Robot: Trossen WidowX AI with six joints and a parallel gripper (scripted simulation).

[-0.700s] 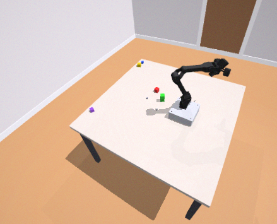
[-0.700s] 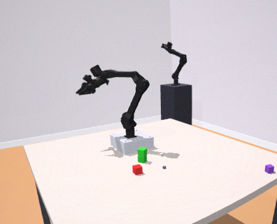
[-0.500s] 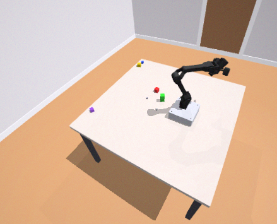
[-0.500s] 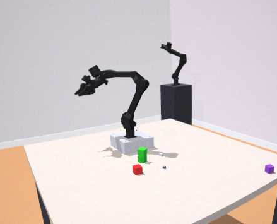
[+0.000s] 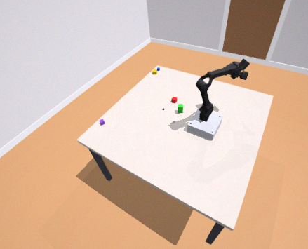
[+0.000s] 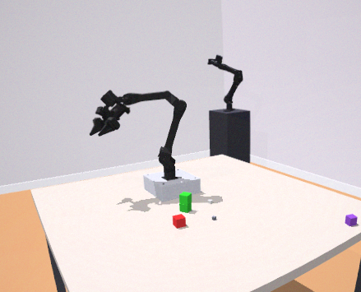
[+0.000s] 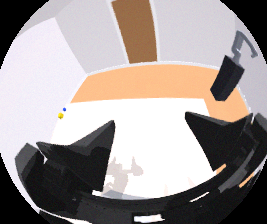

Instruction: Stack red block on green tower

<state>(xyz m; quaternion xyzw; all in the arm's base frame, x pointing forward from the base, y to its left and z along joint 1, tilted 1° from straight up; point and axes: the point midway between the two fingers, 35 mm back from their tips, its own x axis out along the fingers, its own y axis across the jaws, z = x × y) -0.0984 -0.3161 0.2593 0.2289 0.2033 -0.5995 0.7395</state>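
The red block lies 440 mm ahead of my gripper tip, 180 mm to the left of it and 310 mm below it. Also, from my gripper tip: blue cube (870 mm ahead, 230 mm to the right, 310 mm below); then yellow cube (870 mm ahead, 150 mm to the right, 300 mm below); then purple cube (880 mm ahead, 730 mm to the left, 310 mm below).
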